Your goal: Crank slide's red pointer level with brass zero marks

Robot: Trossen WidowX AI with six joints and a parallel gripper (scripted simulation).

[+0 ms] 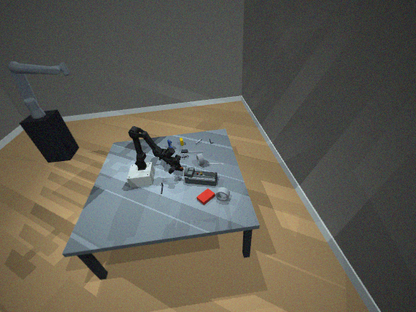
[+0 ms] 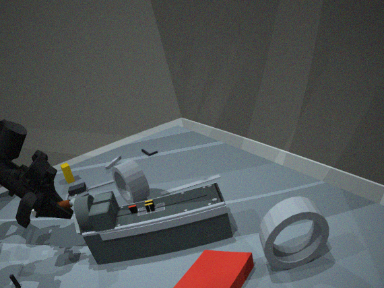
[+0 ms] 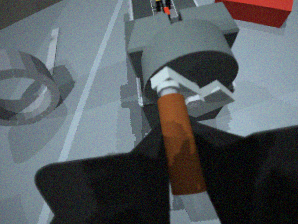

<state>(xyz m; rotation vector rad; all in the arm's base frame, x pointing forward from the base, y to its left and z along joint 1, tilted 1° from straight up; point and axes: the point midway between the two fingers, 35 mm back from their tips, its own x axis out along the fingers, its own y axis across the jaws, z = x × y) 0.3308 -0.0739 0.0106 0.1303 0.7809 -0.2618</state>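
The brown handle lies 3 cm above my gripper tip and 2 cm behind it. Also, from my gripper tip: yellow block: 53 cm to the left, 6 cm below, 3 cm behind; blue clamp: 48 cm to the left, 15 cm behind, 3 cm below; red pointer: 12 cm ahead, 6 cm to the right.
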